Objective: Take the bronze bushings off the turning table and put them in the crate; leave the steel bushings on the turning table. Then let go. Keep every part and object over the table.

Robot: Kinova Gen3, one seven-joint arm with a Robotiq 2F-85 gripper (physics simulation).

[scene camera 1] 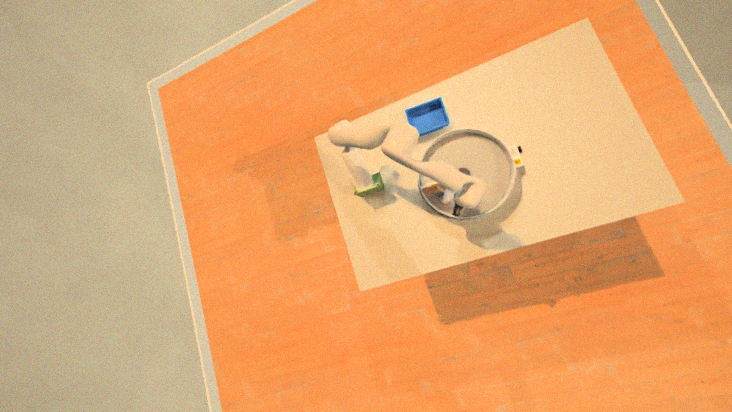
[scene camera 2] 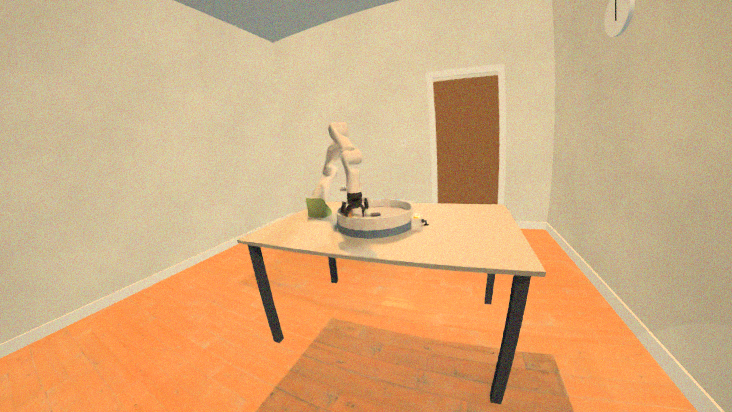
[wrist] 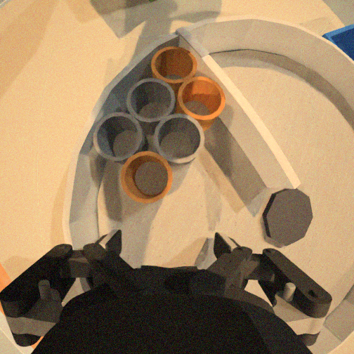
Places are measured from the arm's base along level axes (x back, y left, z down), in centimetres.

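Pixels of known places: arm's base, origin of the base link: (scene camera 1: 365,184) (scene camera 2: 316,203).
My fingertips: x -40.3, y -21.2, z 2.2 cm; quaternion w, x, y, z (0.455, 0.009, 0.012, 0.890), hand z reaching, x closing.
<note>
For each thing: its top centre in the pictures, then the offset to it from my fingertips. "*": a spot on its surface instead.
- blue crate, middle of its top: (scene camera 1: 426,116) dx +1.2, dy +45.3, dz +1.4 cm
- yellow device, surface spot: (scene camera 2: 417,217) (scene camera 1: 520,161) * dx -30.3, dy +9.5, dz +0.6 cm
The turning table (scene camera 1: 489,153) (scene camera 2: 379,226) (wrist: 310,135) is a round, pale, walled tray. In the wrist view, several bushings stand upright in a cluster between its outer wall and a straight divider. Two bronze bushings (wrist: 174,56) (wrist: 202,86) are at the far end by the divider. A third bronze bushing (wrist: 127,177) is at the near end. Three steel bushings (wrist: 150,88) (wrist: 118,122) (wrist: 179,123) stand between them. My gripper (scene camera 2: 354,211) (wrist: 167,241) is open and empty, low over the turning table, on the near side of the near bronze bushing. The blue crate (scene camera 1: 427,118) (wrist: 345,41) stands beside the turning table.
The divider (wrist: 252,117) runs from the outer wall toward a dark hub (wrist: 288,216). A green bracket-like object (scene camera 1: 376,185) (scene camera 2: 317,208) stands near the arm's base. A small white and yellow device (scene camera 1: 516,157) (scene camera 2: 417,217) is at the turning table's outer side.
</note>
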